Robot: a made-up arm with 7 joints.
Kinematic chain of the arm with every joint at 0, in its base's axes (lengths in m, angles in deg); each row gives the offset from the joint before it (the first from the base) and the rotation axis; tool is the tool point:
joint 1: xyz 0 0.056 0 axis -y
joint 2: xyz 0 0.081 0 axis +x
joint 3: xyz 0 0 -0.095 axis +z
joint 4: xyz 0 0 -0.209 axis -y
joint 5: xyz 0 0 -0.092 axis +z
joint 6: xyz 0 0 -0.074 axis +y
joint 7: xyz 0 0 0 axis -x
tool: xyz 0 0 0
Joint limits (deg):
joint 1: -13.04..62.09
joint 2: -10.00..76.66
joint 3: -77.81..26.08
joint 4: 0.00..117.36
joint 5: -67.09..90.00
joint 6: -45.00..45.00
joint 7: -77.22..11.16
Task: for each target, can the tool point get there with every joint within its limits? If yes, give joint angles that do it. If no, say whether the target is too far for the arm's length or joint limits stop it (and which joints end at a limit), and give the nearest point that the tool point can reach.
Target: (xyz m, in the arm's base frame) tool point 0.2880 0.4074 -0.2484
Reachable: yes | joints 43.08 36.25 -7.76 14.33 37.46 -28.81 -46.99
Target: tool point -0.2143 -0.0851 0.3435
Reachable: no: joint limits stop it (at a limit: joint 1, joint 2, joint 4) | nearest point 0.2205 -0.0200 -0.0187 | short by 0.570 m
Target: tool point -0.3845 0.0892 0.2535
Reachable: no: joint limits stop it (at a limit: joint 1, joint 2, joint 3, joint 4) | nearest point 0.0527 0.3735 0.1219 | short by 0.538 m
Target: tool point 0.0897 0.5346 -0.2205
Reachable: yes | joints 13.52 64.90 -51.30 20.10 0.63 -27.09 -61.56
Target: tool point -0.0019 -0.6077 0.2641
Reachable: no: too far | nearest point 0.2122 -0.0518 -0.0607 | short by 0.678 m
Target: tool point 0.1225 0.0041 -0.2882
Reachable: yes | joints 6.27 1.20 -57.02 92.43 -48.43 -3.14 -36.20
